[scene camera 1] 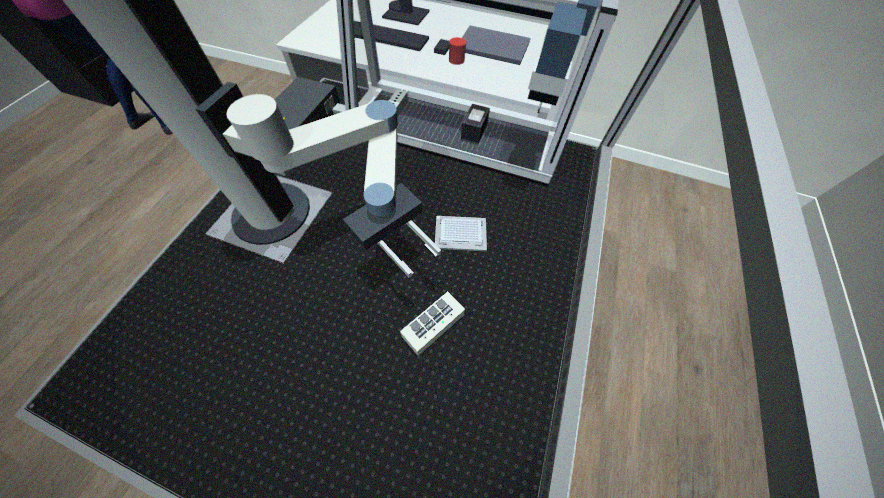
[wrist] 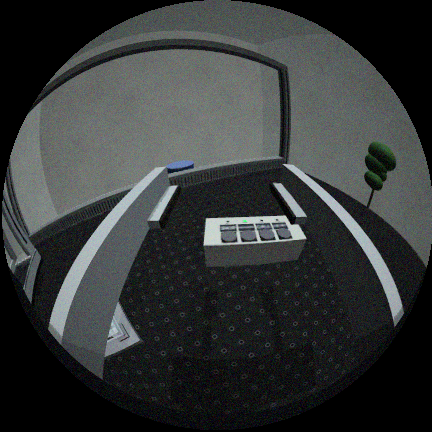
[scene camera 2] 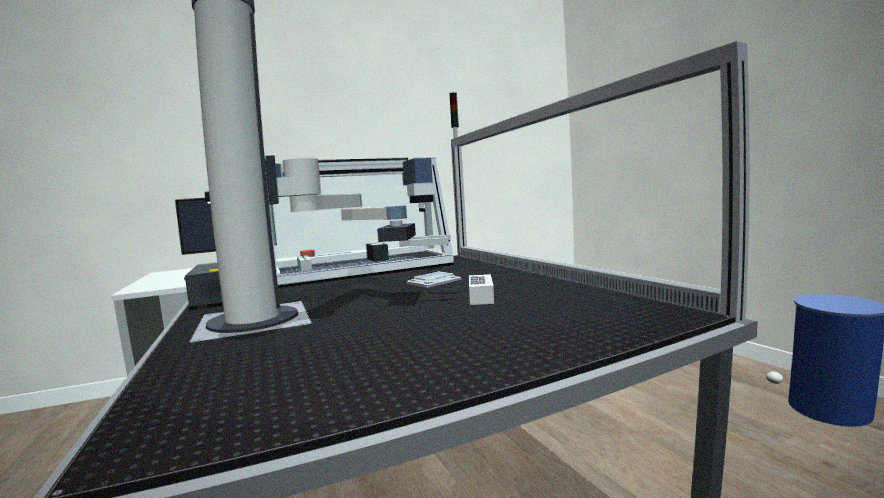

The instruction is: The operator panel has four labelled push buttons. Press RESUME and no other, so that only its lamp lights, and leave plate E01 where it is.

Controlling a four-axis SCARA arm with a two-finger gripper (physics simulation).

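Frame: origin at the arm's base, x left, y back, z up, level; millimetres.
Seen in the pictures: gripper, fingertip midpoint: (scene camera 1: 425,263) (wrist: 225,175) (scene camera 2: 449,239); arm's base at its link origin: (scene camera 1: 272,214) (scene camera 2: 253,323).
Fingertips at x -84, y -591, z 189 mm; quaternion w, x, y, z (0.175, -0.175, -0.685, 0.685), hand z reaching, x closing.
Note:
Pixels of each thing's top centre, then the offset from my fingertips to it. "spot": a spot on its surface instead.
- white operator panel at its top centre: (wrist: 255,226) (scene camera 1: 433,319) (scene camera 2: 480,279) dx -88, dy -54, dz -120 mm
- RESUME at its top centre: (wrist: 244,220) (scene camera 1: 442,322) dx -84, dy -79, dz -122 mm
- Plate E01 at its top centre: (scene camera 1: 461,229) (scene camera 2: 433,275) dx +226, dy -31, dz -150 mm
- small black block at a spot on its surface: (scene camera 1: 474,126) spot: dx +600, dy +50, dz -59 mm
- tall guard frame at a spot on its surface: (scene camera 2: 734,185) spot: dx -629, dy -413, dz +121 mm
The white operator panel (scene camera 1: 407,335) (scene camera 2: 481,294) (wrist: 255,255) stands on the dark perforated table top. It carries four round grey buttons in a row. The lamp at RESUME (scene camera 1: 442,322) (wrist: 245,220), second from the left in the wrist view, glows green; the other three lamps are dark. The labels are too small to read now. My gripper (scene camera 1: 424,264) (scene camera 2: 447,240) (wrist: 225,175) is shut and empty, its long fingers still spaced apart. It hangs above the table, short of the panel and not touching it. Plate E01 (scene camera 1: 460,230) (scene camera 2: 434,278) lies flat beside the gripper, its label unreadable; part shows in the wrist view.
A metal gantry frame (scene camera 1: 473,162) (scene camera 2: 364,270) stands at the back, with a small black block (scene camera 1: 474,126) (scene camera 2: 377,251) inside. The arm's column (scene camera 1: 179,117) (scene camera 2: 238,167) stands left of the panel. A tall guard frame (scene camera 2: 734,185) (wrist: 285,115) runs along the right side.

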